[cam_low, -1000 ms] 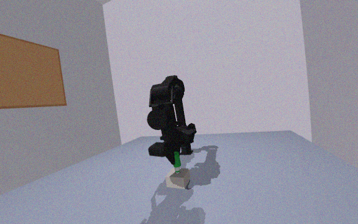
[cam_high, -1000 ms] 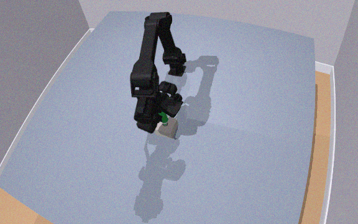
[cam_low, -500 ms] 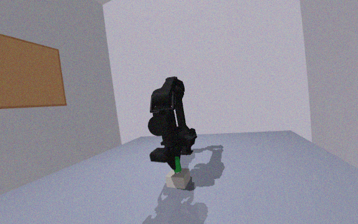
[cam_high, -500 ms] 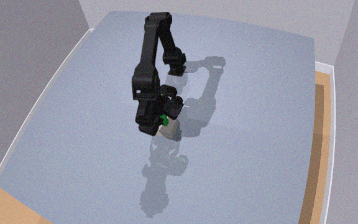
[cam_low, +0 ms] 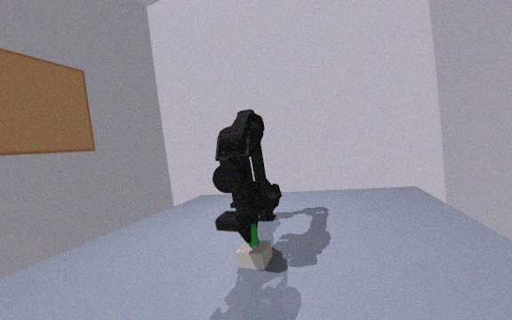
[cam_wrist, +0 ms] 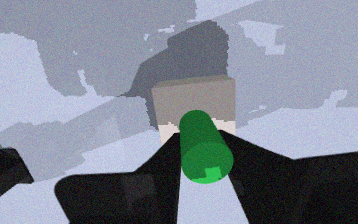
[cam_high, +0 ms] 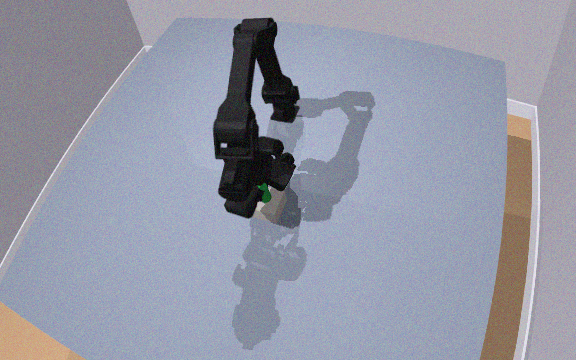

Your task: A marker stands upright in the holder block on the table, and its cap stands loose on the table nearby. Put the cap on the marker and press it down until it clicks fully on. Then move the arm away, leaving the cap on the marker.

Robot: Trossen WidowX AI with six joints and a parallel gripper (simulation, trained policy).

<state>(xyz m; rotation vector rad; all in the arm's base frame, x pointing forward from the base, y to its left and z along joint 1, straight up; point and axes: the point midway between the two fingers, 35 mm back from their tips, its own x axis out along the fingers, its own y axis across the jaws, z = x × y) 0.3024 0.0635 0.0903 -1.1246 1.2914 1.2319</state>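
Right now the white marker is 10 mm above my gripper tip. Also, from my gripper tip: holder block (40 mm below); then green cap (10 mm above).
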